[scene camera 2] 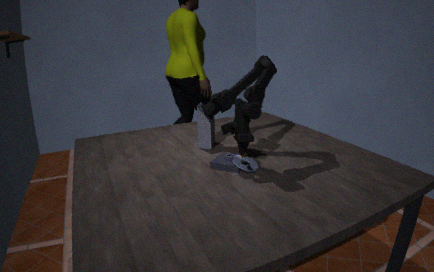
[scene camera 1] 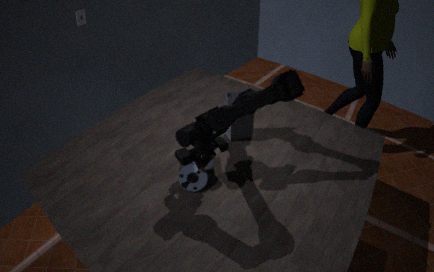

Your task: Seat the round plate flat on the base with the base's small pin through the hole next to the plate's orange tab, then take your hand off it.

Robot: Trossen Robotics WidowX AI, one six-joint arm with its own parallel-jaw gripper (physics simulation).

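Pixels of known places: gripper, fingertip midpoint: point(scene camera 2: 241, 154) point(scene camera 1: 200, 168); arm's base at its link origin: point(scene camera 2: 206, 112).
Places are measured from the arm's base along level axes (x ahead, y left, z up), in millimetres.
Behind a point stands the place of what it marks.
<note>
The round plate point(scene camera 1: 187, 170) {x 335, y 27, z -125 mm} point(scene camera 2: 251, 166) {x 362, y 75, z -145 mm}, pale grey with dark openings, is tilted. One side lies at the edge of the grey base point(scene camera 1: 210, 163) {x 241, y 52, z -137 mm} point(scene camera 2: 223, 163) {x 312, y -24, z -137 mm}, and the other side slopes down past it towards the table. It is not flat on the base. My gripper point(scene camera 1: 202, 164) {x 297, y 59, z -117 mm} point(scene camera 2: 242, 153) {x 297, y 59, z -117 mm} points down at the plate's upper edge, with its fingers shut on the orange tab, of which a little orange shows at the fingertips. The base's small pin and the hole next to the tab cannot be made out; the fingers and plate cover that area in scene camera 1.
A tall grey block point(scene camera 1: 243, 126) {x 16, y 27, z -96 mm} point(scene camera 2: 205, 132) {x 55, y -23, z -82 mm} stands on the table point(scene camera 1: 100, 155) {x 535, y -344, z -161 mm} point(scene camera 2: 150, 210) {x 538, y -339, z -161 mm} by my arm's foot, behind the base. A person in a yellow-green top point(scene camera 1: 372, 42) point(scene camera 2: 184, 47) is beyond the table's far edge. My arm casts dark shadows across the table.
</note>
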